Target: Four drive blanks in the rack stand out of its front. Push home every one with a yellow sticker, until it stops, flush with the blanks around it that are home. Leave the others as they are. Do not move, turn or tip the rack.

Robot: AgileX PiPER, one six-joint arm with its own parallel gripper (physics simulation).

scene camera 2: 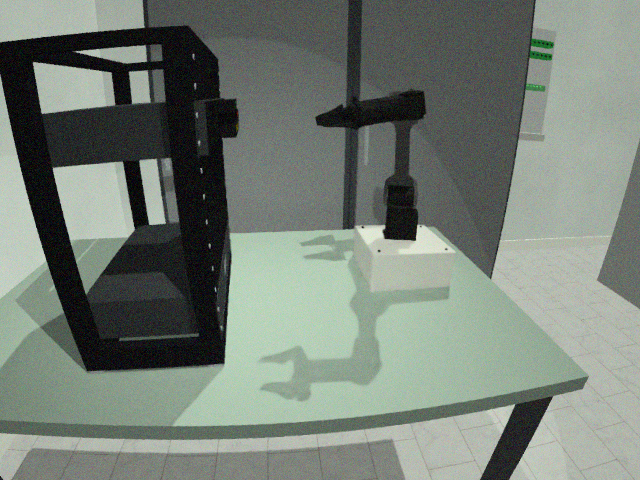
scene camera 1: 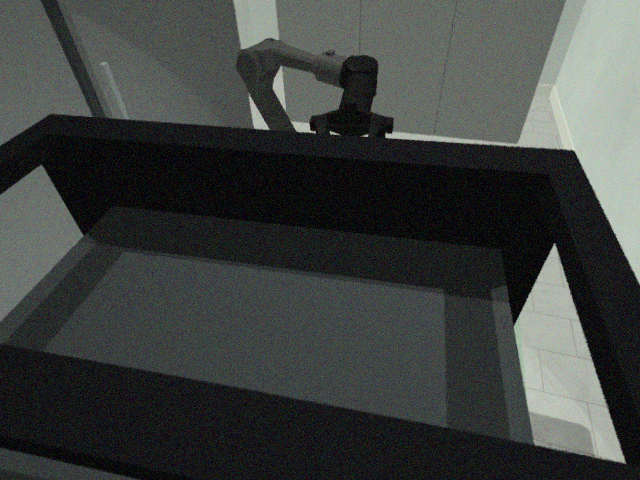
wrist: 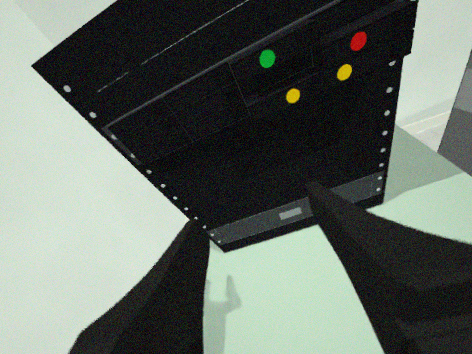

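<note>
The black rack stands upright on the table. In the wrist view, stickers show on its dark front: one yellow sticker below a green sticker, another yellow sticker below a red sticker. The blanks' edges are dark and hard to tell apart. In scene camera 2, protruding blanks stand out high on the front, with red and yellow at their outer face. My gripper is open and empty, in front of the rack and apart from it. In scene camera 1, its fingertips are hidden behind the rack's top.
The arm's white base block stands on the green table, on the side facing the rack's front. A grey lower panel with a light label crosses the rack's bottom. Dark partitions stand behind the table.
</note>
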